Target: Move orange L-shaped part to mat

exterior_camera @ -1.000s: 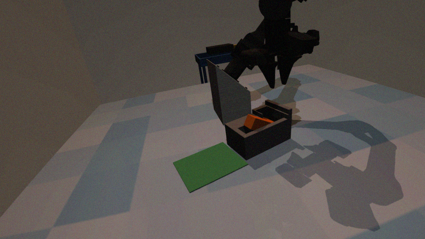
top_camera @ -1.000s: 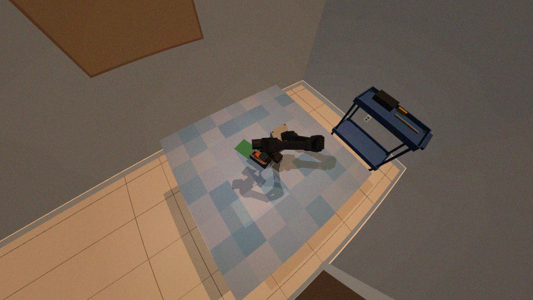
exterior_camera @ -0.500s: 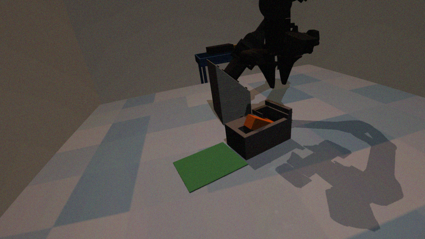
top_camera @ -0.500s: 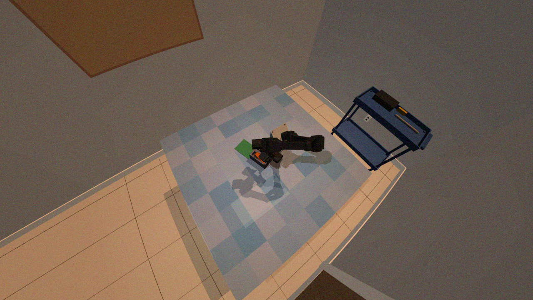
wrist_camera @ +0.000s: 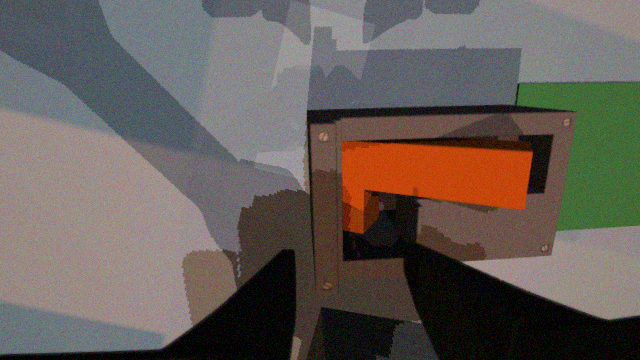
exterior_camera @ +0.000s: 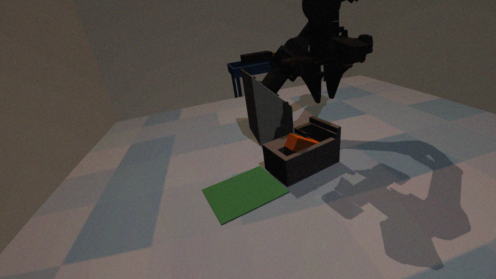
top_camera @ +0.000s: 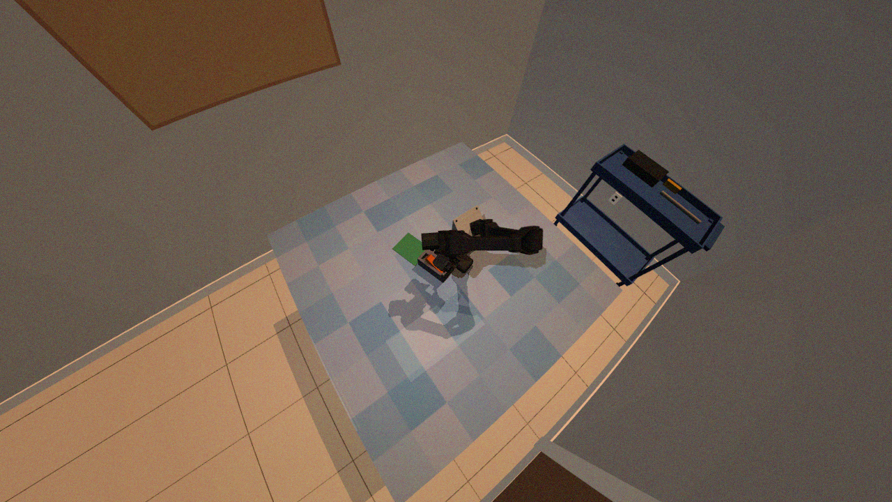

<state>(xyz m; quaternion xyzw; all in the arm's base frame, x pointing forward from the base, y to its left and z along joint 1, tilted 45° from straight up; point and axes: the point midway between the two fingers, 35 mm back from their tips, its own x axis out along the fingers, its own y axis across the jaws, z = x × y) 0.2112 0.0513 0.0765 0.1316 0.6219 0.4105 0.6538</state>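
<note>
Now: the orange L-shaped part 10 mm ahead of my gripper tip, 40 mm to the right of it and 100 mm below it. From my gripper tip the other things lie so: green mat 80 mm ahead, 210 mm to the right, 160 mm below.
</note>
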